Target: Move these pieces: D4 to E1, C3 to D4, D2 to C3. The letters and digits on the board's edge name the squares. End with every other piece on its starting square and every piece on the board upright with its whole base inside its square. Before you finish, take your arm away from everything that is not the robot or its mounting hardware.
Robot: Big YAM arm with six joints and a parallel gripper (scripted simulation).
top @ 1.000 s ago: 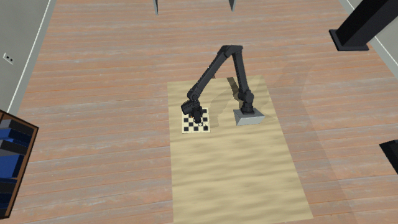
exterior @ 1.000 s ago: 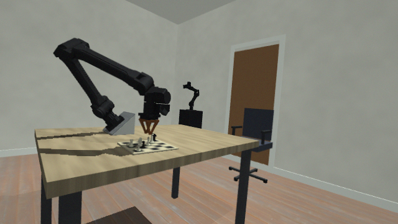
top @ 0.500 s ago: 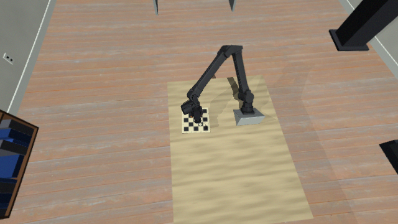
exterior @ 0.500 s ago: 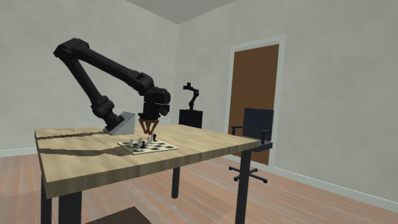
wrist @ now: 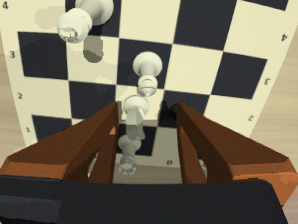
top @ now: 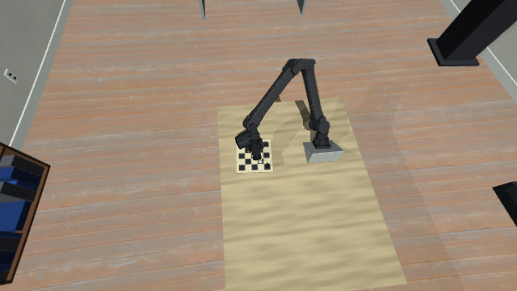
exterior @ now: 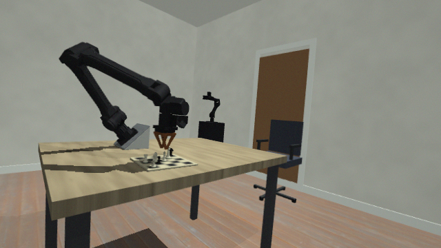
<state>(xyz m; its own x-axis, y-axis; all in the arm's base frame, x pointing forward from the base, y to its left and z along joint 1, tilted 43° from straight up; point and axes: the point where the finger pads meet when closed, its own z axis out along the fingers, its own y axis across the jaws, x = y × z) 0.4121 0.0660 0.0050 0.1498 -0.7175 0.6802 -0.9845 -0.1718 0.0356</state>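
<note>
The small chessboard is 7 cm below my hand. Also, from my hand: black pawn (5 cm below, 3 cm to the right, 3 cm ahead).
</note>
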